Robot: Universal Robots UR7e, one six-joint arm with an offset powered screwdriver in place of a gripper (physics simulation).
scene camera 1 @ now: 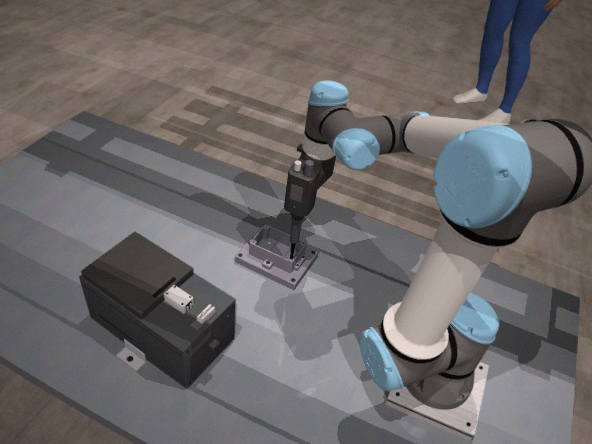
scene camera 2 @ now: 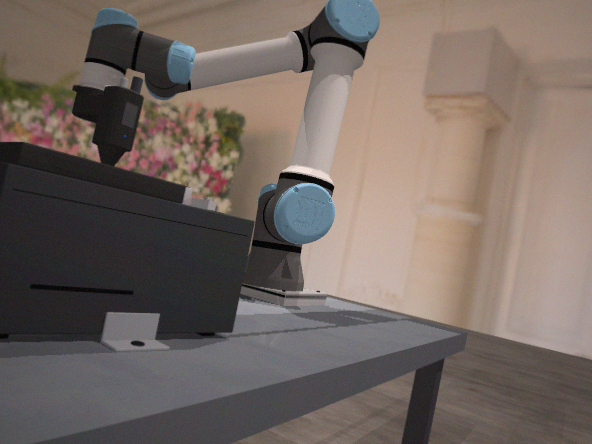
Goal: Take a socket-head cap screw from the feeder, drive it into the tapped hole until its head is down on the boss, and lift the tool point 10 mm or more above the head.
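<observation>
The black screwdriver's bit tip [scene camera 1: 292, 257] is at the near right corner of the grey cast housing [scene camera 1: 281, 276], with the tool nearly upright. No gap between the tip and the corner can be made out. The tapped hole, the boss and any screw at the tip are too small and dark to tell. In scene camera 2 the driver's body [scene camera 2: 118, 120] shows above the feeder, which hides its tip and the housing. The black screw feeder [scene camera 1: 136, 267] [scene camera 2: 125, 245] stands apart from the housing, with a light pick-up block [scene camera 1: 178, 298] on top.
A small light block [scene camera 1: 205, 313] sits near the feeder's edge. An angle bracket [scene camera 1: 131, 356] [scene camera 2: 132, 327] is at the feeder's foot. The arm's base plate [scene camera 1: 435, 411] [scene camera 2: 305, 299] is at the right. A person [scene camera 1: 517, 45] stands beyond the table [scene camera 2: 300, 385].
</observation>
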